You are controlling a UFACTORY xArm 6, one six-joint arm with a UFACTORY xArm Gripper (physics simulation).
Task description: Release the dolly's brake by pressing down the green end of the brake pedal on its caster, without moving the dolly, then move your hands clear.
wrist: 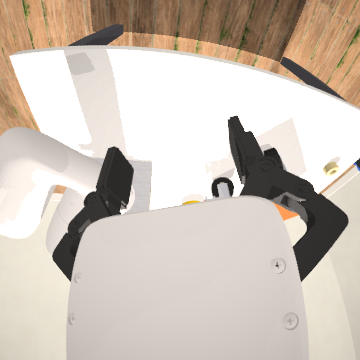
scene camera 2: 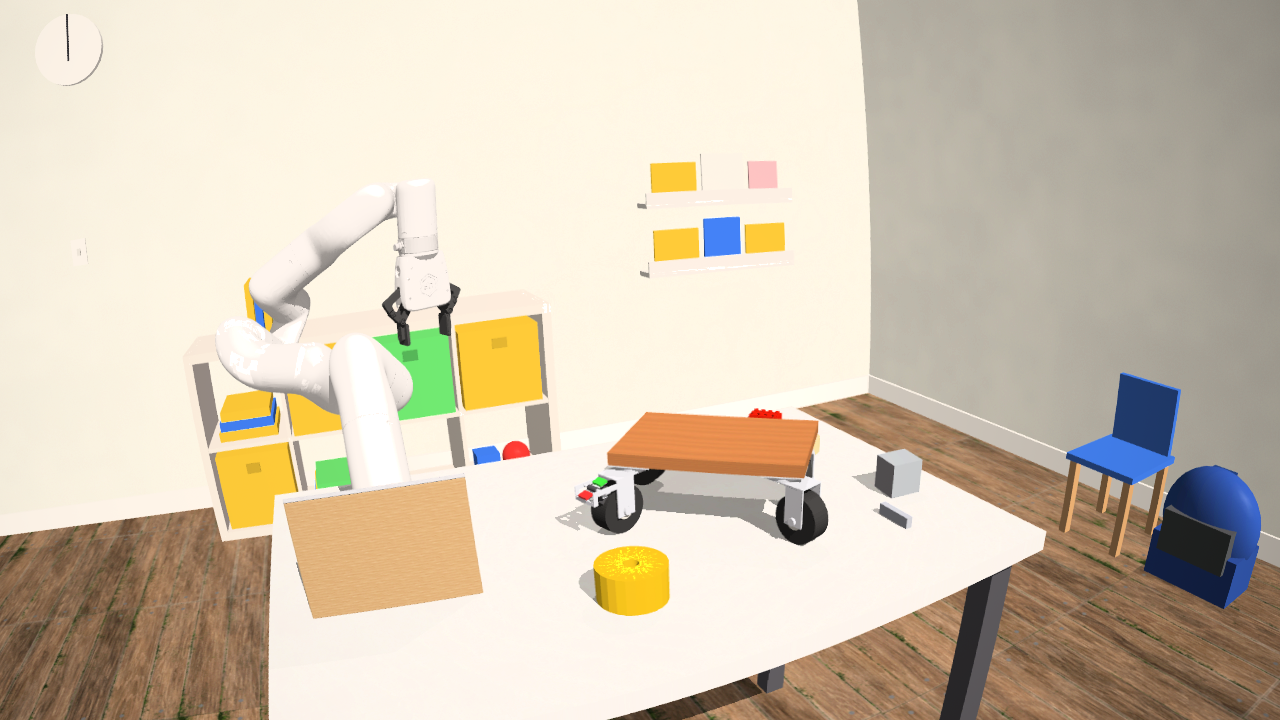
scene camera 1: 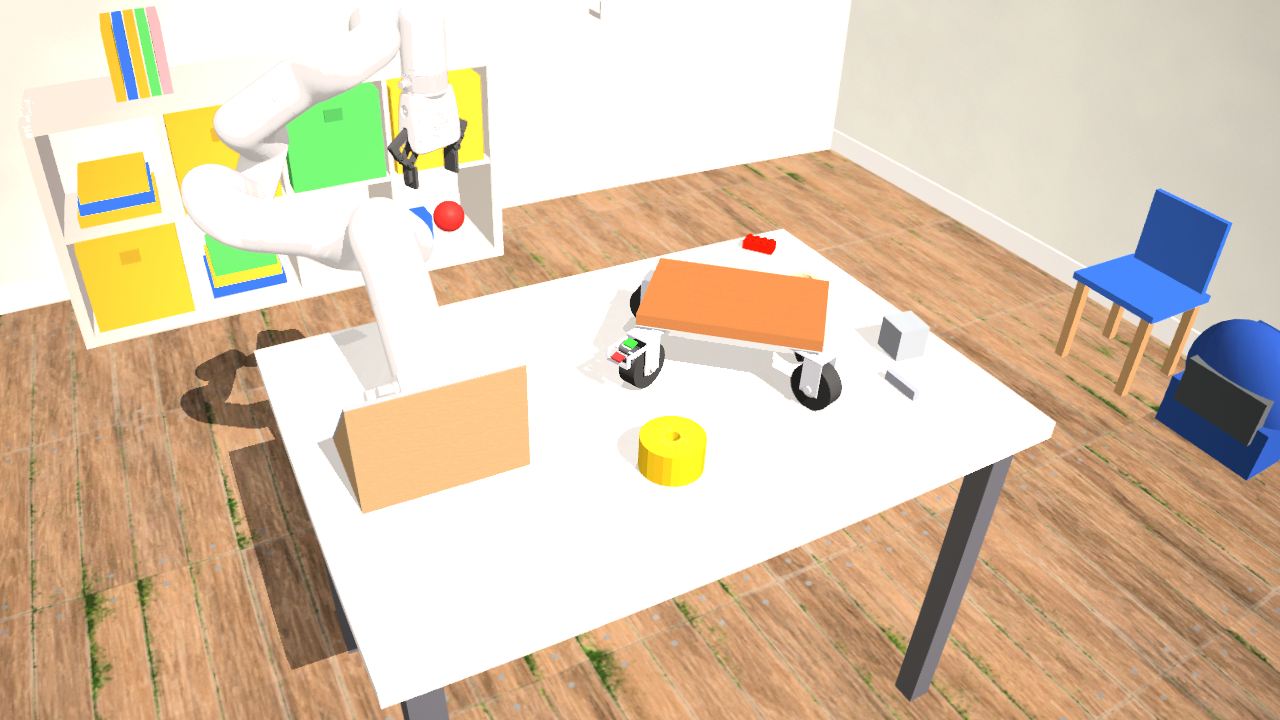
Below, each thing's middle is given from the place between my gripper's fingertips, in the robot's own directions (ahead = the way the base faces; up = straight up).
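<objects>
Caster (scene camera 2: 624, 478): a fair way below my hand, a fair way ahead of it and far to the right of it. Yellow cylinder (scene camera 2: 633, 580): far to the right of my hand, a fair way below it, a little ahead of it. Grey cube (scene camera 1: 903, 335): 560 mm to the right of my hand, 630 mm ahead of it, 230 mm below it. Dolly (scene camera 1: 788, 311): far ahead of my hand, a fair way below it, far to the right of it.
</objects>
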